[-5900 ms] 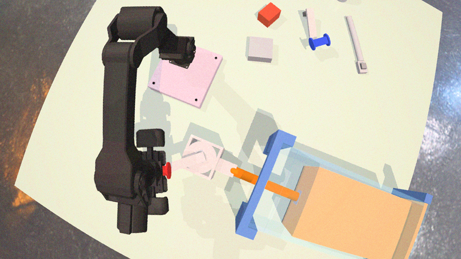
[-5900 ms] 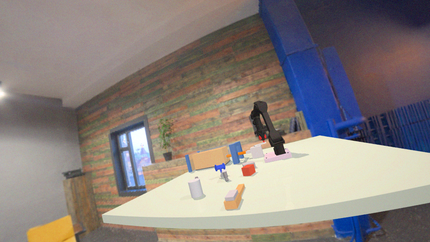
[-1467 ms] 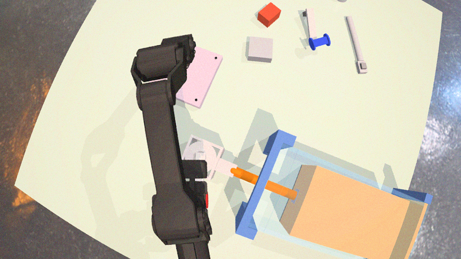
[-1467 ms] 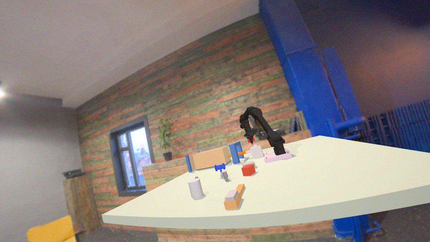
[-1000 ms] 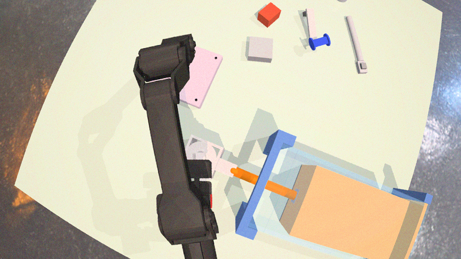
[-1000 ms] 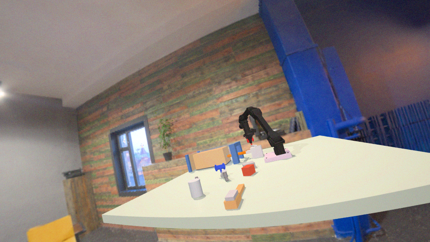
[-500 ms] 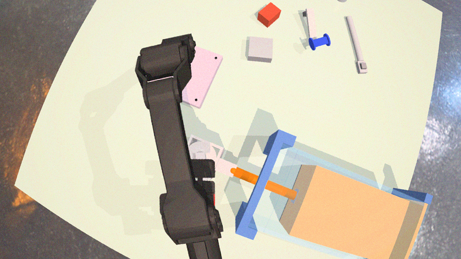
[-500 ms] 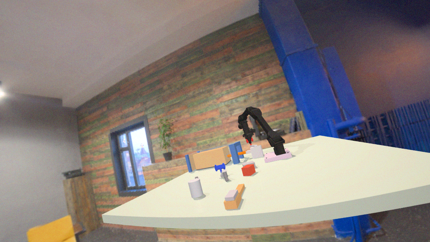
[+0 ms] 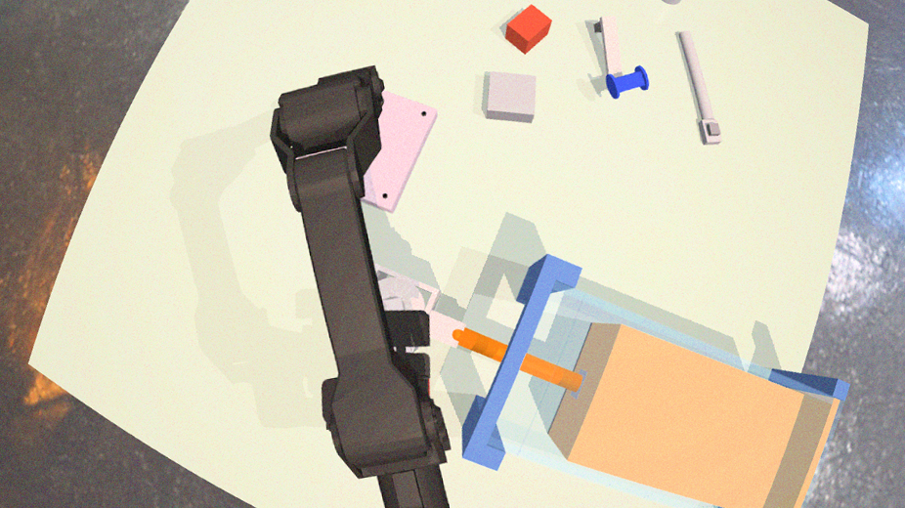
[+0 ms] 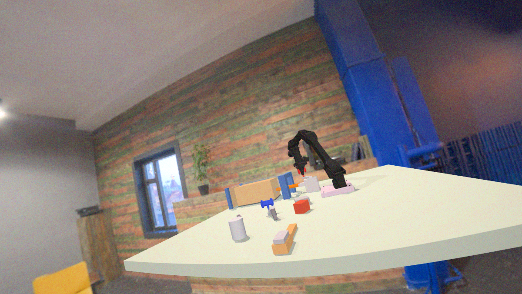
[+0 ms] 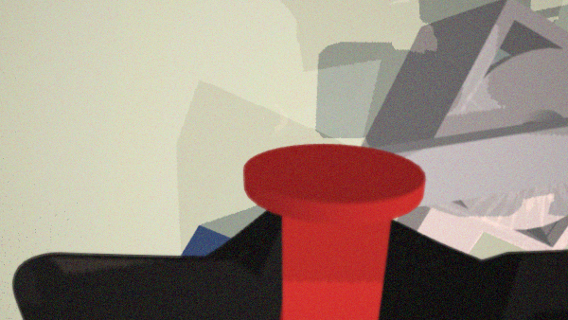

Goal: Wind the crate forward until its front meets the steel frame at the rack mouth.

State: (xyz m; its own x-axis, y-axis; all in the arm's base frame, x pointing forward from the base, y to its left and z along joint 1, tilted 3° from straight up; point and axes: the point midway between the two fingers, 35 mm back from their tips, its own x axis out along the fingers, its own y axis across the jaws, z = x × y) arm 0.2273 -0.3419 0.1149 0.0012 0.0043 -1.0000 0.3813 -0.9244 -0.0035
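Now: the crank handle with red knob 3 cm to the left of my gripper tip, 2 cm behind it and 1 cm below it. From my gripper tip the other things lie so: blue steel frame 10 cm ahead, 8 cm to the left, 1 cm below; then clear-panelled guard cubby 35 cm ahead, 7 cm to the left; then grey winch 8 cm to the left, 8 cm below, 7 cm behind.
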